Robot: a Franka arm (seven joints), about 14 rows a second.
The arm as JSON. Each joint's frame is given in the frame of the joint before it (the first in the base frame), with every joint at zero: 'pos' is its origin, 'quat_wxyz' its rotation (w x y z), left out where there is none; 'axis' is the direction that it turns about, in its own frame. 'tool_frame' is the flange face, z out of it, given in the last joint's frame.
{
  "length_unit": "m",
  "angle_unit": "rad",
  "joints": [
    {
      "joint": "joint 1",
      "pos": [
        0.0,
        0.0,
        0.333
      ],
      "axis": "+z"
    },
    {
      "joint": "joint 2",
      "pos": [
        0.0,
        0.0,
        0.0
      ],
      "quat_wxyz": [
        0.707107,
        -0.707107,
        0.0,
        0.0
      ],
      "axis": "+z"
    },
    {
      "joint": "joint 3",
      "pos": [
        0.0,
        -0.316,
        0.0
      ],
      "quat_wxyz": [
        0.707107,
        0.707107,
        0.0,
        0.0
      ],
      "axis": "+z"
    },
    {
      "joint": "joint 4",
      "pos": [
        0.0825,
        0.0,
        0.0
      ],
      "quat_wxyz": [
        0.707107,
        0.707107,
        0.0,
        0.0
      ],
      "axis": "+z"
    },
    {
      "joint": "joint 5",
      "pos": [
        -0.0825,
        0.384,
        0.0
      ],
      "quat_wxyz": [
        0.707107,
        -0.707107,
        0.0,
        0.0
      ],
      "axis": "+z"
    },
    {
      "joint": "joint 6",
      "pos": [
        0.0,
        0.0,
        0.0
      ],
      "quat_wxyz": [
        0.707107,
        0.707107,
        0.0,
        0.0
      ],
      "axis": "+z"
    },
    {
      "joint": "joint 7",
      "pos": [
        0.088,
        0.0,
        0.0
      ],
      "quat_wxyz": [
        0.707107,
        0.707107,
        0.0,
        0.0
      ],
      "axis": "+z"
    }
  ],
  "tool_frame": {
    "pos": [
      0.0,
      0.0,
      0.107
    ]
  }
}
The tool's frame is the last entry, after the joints.
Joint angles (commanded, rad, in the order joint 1, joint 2, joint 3, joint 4, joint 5, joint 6, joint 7), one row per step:
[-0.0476 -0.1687 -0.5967 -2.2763 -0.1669 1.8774 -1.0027]
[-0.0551 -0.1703 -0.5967 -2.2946 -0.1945 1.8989 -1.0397]
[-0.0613 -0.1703 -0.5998 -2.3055 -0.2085 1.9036 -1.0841]
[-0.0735 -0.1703 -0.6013 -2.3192 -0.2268 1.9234 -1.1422]
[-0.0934 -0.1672 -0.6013 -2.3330 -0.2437 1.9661 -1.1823]
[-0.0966 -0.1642 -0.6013 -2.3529 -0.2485 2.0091 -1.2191]
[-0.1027 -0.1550 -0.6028 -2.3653 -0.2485 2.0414 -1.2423]
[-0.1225 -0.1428 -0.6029 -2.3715 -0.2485 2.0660 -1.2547]
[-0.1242 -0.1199 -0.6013 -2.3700 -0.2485 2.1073 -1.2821]
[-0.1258 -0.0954 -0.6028 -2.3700 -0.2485 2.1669 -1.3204]
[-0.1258 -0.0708 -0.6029 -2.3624 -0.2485 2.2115 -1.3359]
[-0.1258 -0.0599 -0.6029 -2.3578 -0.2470 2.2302 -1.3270]
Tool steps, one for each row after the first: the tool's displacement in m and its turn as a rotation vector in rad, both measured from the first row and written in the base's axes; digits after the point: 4 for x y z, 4 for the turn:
[-0.0044 -0.0023 -0.0058 -0.0107 0.0043 0.0461]
[-0.0092 -0.0046 -0.0102 -0.0044 0.0118 0.0889]
[-0.0144 -0.0090 -0.0148 -0.0036 0.0104 0.1445]
[-0.0188 -0.0166 -0.0191 -0.0192 -0.0050 0.1784]
[-0.0190 -0.0163 -0.0258 -0.0242 -0.0220 0.2199]
[-0.0200 -0.0181 -0.0324 -0.0273 -0.0312 0.2394]
[-0.0245 -0.0250 -0.0379 -0.0326 -0.0346 0.2349]
[-0.0194 -0.0278 -0.0431 -0.0480 -0.0464 0.2663]
[-0.0137 -0.0322 -0.0483 -0.0711 -0.0693 0.3083]
[-0.0071 -0.0363 -0.0514 -0.0958 -0.0842 0.3294]
[-0.0041 -0.0383 -0.0524 -0.1096 -0.0914 0.3223]

